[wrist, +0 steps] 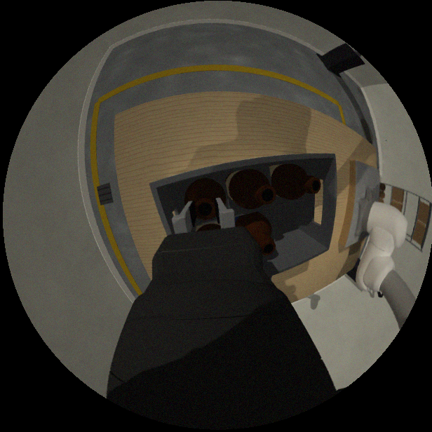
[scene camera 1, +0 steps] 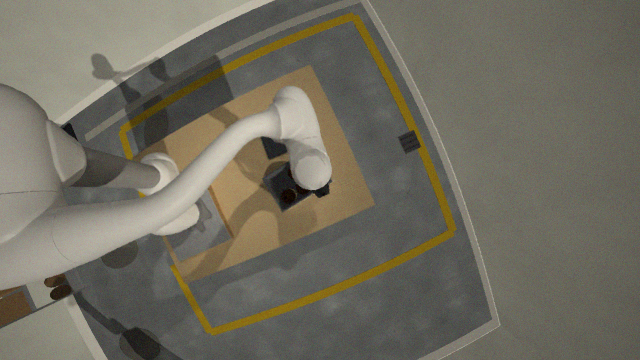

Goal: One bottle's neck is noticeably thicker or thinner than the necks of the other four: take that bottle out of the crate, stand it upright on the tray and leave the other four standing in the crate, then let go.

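Pixels of known places: arm's base, link origin: (scene camera 1: 193, 210).
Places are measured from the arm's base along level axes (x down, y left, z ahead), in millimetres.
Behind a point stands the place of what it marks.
Note:
The dark crate (scene camera 1: 273, 195) @[x -121, y -189, z 497 mm] (wrist: 330, 200) stands on the wooden board with five brown bottles in it. My gripper (wrist: 204, 207) is shut on the neck of the left bottle (wrist: 201, 189) of the far row in the wrist view; this bottle is upright inside the crate. Beside it stand the middle bottle (wrist: 248, 189) and the right bottle (scene camera 1: 288, 196) @[x -95, y -230, z 548 mm] (wrist: 290, 181). In the near row, one bottle (wrist: 256, 227) shows beside my gripper; another (wrist: 208, 227) is mostly hidden behind it. A small dark panel (scene camera 1: 274, 148) @[x 46, y 43, z 596 mm], apparently the tray, lies beside the crate, partly under the arm.
The wooden board (scene camera 1: 345, 180) @[x 52, y -327, z 837 mm] (wrist: 135, 145) lies on a grey floor area with a yellow outline (scene camera 1: 330, 290). A grey plate (scene camera 1: 187, 250) @[x 4, y -174, z -185 mm] (wrist: 361, 175) with a wooden edge lies at one end. A second white arm (scene camera 1: 175, 220) @[x -216, y -46, z 69 mm] (wrist: 385, 220) reaches over that plate. A small dark grate (scene camera 1: 409, 142) (wrist: 105, 194) lies near the yellow line.

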